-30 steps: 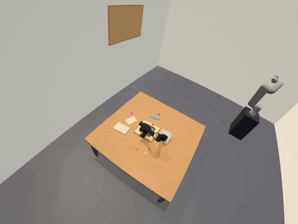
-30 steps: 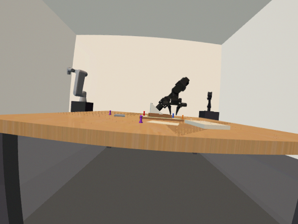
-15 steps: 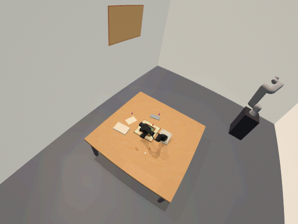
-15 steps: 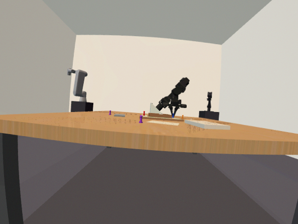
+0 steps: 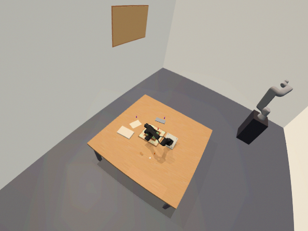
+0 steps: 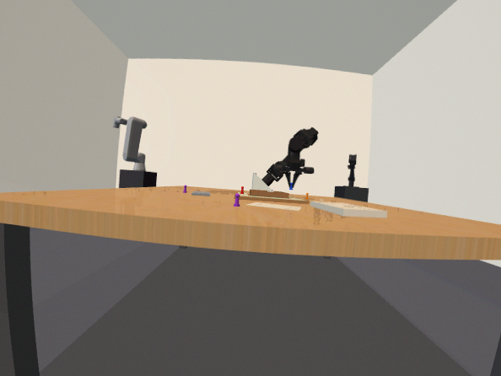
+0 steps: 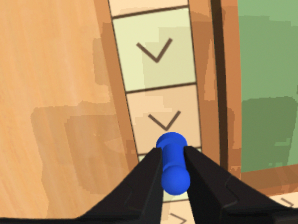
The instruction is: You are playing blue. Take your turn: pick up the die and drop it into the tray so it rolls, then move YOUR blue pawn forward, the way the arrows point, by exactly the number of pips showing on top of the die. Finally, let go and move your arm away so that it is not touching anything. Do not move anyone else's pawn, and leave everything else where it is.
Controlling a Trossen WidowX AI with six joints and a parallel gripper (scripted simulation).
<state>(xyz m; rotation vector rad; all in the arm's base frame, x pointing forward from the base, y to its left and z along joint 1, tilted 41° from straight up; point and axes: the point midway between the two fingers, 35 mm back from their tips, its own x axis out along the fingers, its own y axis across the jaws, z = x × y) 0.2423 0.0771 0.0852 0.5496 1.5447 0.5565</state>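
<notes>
The white die lies 100 mm to the right of my gripper tip, 30 mm below it and 30 mm ahead of it. Round my gripper tip: blue pawn: 10 mm above; green tray: 110 mm to the right, 50 mm below, 30 mm ahead; orange pawn: 160 mm behind, 120 mm to the left, 40 mm below.
</notes>
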